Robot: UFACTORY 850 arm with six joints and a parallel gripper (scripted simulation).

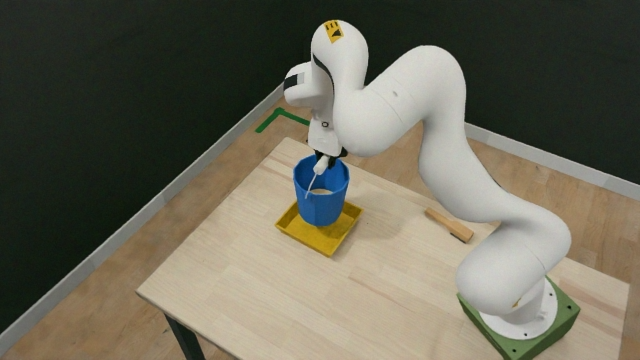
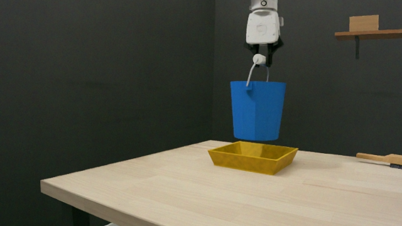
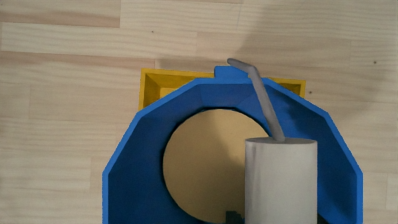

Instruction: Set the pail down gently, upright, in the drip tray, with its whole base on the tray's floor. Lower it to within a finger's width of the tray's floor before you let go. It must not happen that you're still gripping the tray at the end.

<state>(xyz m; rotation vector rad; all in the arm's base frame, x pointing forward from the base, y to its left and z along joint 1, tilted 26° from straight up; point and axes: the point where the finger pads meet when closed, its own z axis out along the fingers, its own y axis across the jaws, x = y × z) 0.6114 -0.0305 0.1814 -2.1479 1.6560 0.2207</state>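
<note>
Now: the pail handle 3 cm below my hand. From my hand the other things lie so: blue pail (10 cm below, 1 cm ahead); then yellow drip tray (32 cm below, 1 cm ahead).
</note>
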